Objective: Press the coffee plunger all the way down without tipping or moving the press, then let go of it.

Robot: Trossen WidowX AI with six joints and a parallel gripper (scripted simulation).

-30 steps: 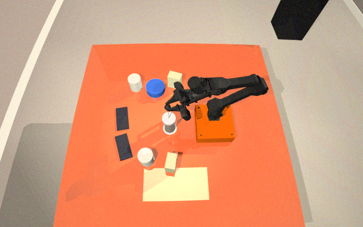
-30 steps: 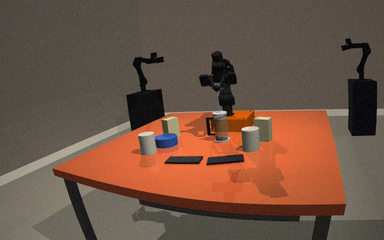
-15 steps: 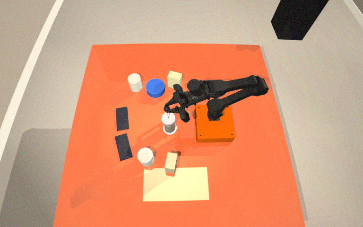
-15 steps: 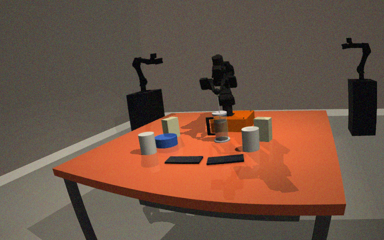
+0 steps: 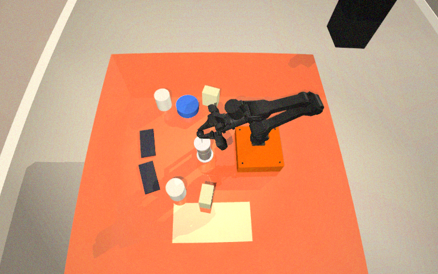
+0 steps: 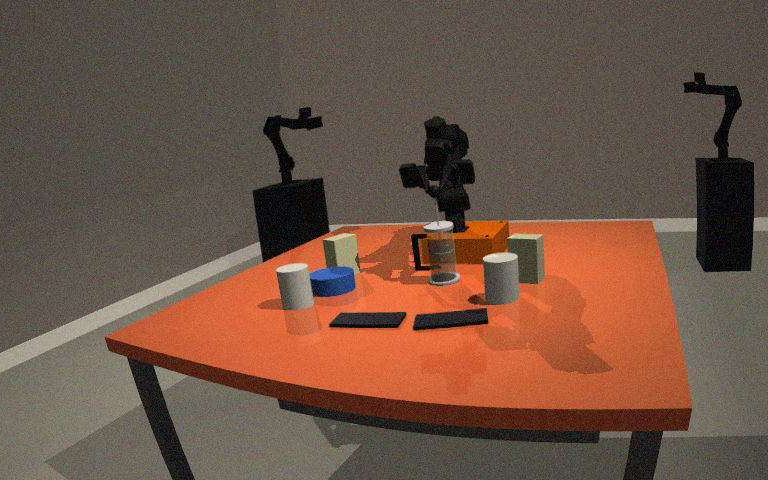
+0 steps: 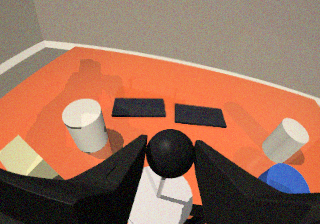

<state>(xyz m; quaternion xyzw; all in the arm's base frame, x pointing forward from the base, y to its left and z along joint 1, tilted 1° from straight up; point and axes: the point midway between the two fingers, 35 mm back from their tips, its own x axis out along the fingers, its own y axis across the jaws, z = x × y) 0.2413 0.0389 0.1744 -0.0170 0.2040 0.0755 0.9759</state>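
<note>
My gripper tip is now 12 cm above the coffee press, 2 cm to the left of it and 1 cm past it.
</note>
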